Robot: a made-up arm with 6 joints.
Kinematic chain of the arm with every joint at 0, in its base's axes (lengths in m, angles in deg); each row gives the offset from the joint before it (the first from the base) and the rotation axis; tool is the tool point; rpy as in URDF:
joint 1: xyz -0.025 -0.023 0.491 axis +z
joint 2: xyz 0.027 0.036 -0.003 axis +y
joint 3: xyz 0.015 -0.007 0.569 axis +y
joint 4: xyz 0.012 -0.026 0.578 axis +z
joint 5: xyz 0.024 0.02 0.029 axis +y
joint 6: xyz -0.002 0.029 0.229 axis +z
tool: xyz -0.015 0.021 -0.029 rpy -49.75 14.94 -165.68
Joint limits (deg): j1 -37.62..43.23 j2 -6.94..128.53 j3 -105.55..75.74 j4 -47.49..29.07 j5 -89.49..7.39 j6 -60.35..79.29
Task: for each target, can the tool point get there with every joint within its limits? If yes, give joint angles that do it. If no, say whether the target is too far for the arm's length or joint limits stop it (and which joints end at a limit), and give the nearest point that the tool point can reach.
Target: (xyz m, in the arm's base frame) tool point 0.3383 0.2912 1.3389
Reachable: yes | joints 28.99 69.26 -65.01 -12.04 -69.28 26.03
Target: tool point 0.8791 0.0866 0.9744
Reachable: yes | joints 4.46 108.26 -72.72 12.45 -36.08 24.55
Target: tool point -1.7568 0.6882 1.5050
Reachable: no: too far | nearest point -0.7800 0.2871 1.2473 | short by 1.087 m
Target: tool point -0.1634 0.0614 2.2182
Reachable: no: too far | nearest point -0.1282 0.0399 1.8616 | short by 0.359 m
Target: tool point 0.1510 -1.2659 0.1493
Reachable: no: joint limits stop it (at a limit: joint 1, joint 3, joint 4, joint 5, joint 6) | nearest point 0.7215 -0.6605 0.1173 | short by 0.832 m
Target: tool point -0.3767 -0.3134 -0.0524
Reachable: no: joint limits stop it (at a limit: joint 1, joint 2, joint 3, joint 4, joint 5, joint 6) | nearest point 0.0094 -0.0383 -0.5682 | short by 0.701 m
